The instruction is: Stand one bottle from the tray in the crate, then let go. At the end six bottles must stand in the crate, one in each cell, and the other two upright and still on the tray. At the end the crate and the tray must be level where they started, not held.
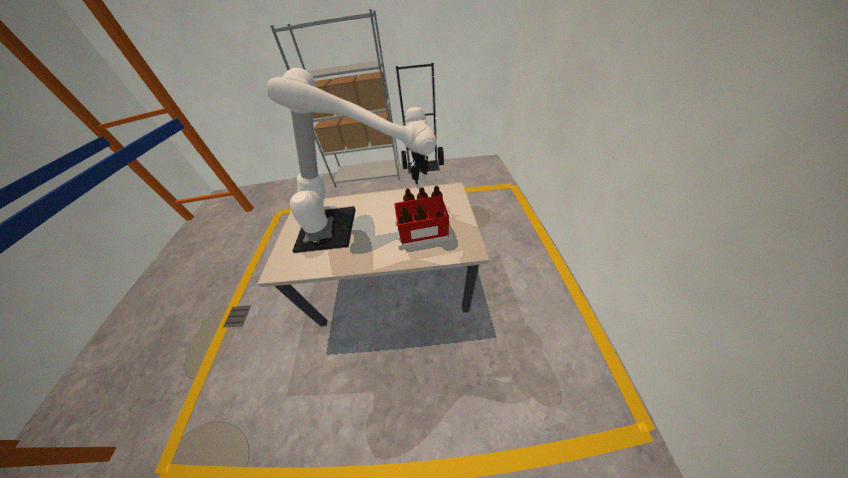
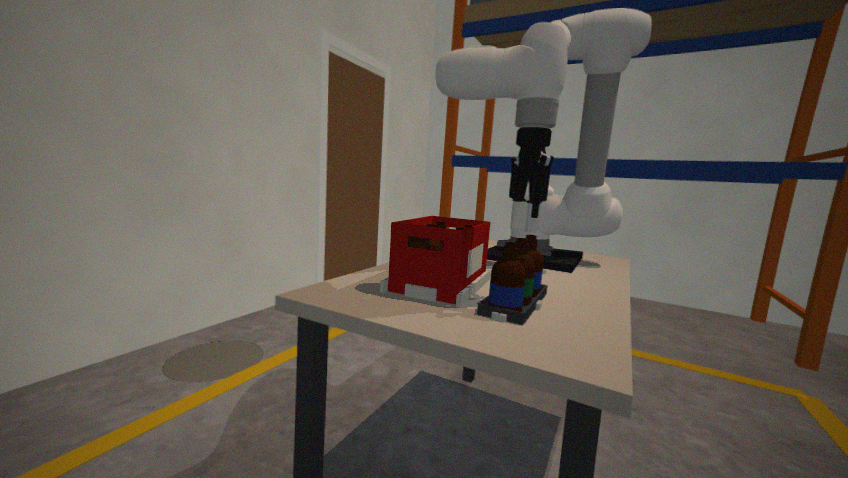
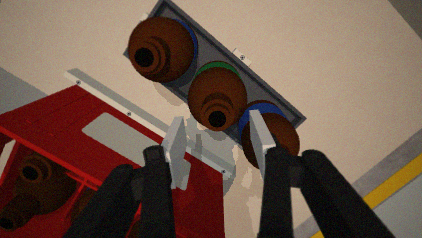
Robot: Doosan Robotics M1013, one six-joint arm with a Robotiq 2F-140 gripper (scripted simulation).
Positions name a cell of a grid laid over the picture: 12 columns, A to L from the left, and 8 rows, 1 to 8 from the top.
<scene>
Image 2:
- gripper: H4
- red crate: G5
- dark tray: H6
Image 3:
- gripper: G5
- red crate: C5
</scene>
